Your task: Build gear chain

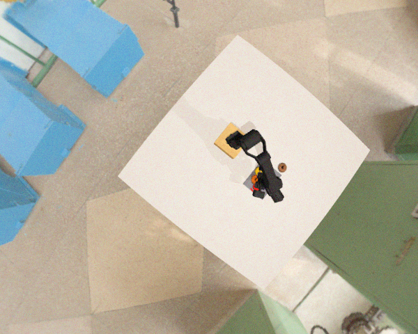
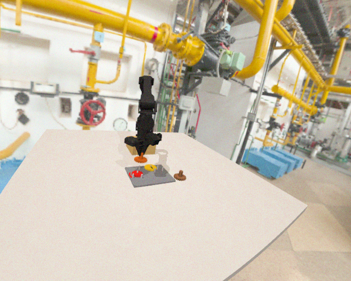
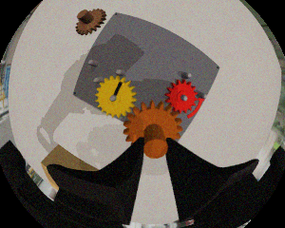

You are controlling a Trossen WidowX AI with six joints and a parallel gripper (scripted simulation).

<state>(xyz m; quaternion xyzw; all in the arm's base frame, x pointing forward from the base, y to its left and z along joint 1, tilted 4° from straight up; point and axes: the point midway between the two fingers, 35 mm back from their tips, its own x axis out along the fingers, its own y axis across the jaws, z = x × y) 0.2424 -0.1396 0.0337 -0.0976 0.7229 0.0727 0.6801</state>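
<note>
My gripper tip is 40 mm short of the red gear, 40 mm to the left of it and 70 mm above it. The rest, counted from my gripper tip: orange gear: 10 mm below; then yellow gear: 10 mm ahead, 60 mm to the left, 70 mm below; then grey board: 60 mm ahead, 20 mm to the left, 80 mm below.
</note>
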